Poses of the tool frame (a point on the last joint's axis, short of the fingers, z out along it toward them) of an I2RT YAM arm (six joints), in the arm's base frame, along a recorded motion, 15 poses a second.
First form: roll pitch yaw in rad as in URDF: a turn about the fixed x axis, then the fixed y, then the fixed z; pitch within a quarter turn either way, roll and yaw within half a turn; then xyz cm.
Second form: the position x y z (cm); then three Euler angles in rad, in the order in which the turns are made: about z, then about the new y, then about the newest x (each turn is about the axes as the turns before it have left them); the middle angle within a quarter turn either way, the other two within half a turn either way. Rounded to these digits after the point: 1 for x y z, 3 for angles.
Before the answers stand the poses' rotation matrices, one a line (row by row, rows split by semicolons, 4 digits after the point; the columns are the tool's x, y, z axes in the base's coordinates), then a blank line. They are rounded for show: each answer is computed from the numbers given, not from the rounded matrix.
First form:
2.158 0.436 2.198 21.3 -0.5 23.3
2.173 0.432 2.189 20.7 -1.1 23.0
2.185 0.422 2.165 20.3 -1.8 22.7
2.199 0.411 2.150 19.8 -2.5 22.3
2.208 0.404 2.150 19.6 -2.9 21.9
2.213 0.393 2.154 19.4 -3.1 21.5
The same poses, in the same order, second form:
-0.5320 0.2423 0.8114; 0.7339 0.6098 0.2991; -0.4223 0.7546 -0.5022
-0.5263 0.2616 0.8090; 0.7401 0.6095 0.2843; -0.4187 0.7484 -0.5144
-0.5107 0.2901 0.8093; 0.7559 0.6000 0.2619; -0.4096 0.7455 -0.5257
-0.5018 0.3149 0.8056; 0.7672 0.5922 0.2464; -0.3995 0.7417 -0.5388
-0.5033 0.3250 0.8007; 0.7695 0.5901 0.2442; -0.3931 0.7391 -0.5471
-0.5087 0.3311 0.7947; 0.7711 0.5858 0.2495; -0.3830 0.7397 -0.5533

21.3 -0.5 23.3 2.198 0.436 2.158
20.7 -1.1 23.0 2.189 0.432 2.173
20.3 -1.8 22.7 2.165 0.422 2.185
19.8 -2.5 22.3 2.150 0.411 2.199
19.6 -2.9 21.9 2.150 0.404 2.208
19.4 -3.1 21.5 2.154 0.393 2.213

